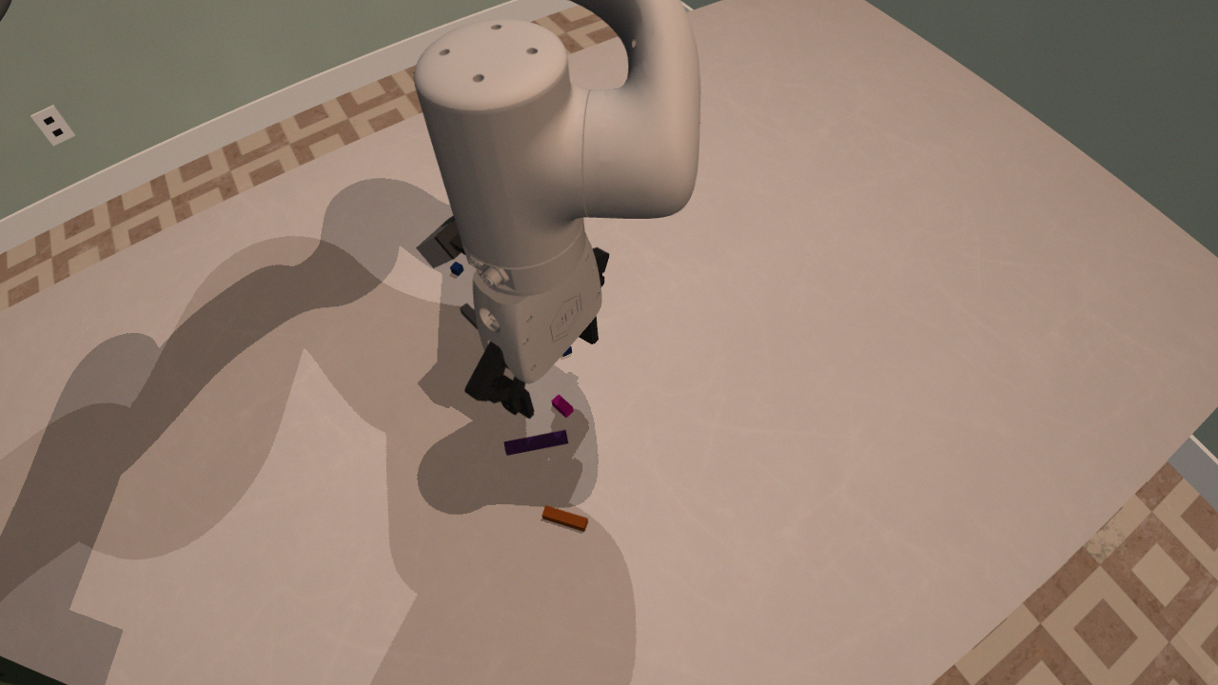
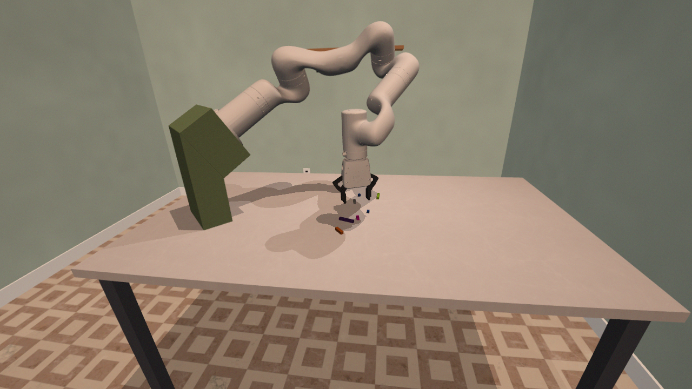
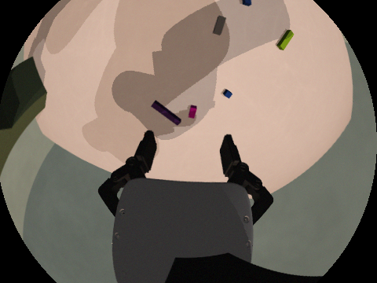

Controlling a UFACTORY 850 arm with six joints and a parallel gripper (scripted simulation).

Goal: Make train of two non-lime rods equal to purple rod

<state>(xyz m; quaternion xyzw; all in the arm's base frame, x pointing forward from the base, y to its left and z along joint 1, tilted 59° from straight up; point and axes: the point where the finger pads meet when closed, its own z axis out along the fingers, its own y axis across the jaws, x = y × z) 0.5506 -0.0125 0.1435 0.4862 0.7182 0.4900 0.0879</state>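
My gripper is now 80 mm above the magenta rod. Also, from my hand: grey rod 140 mm to the left, 80 mm below, 70 mm behind; then purple rod 80 mm below, 30 mm to the right, 30 mm behind; then orange rod 110 mm to the right, 80 mm below, 20 mm behind.
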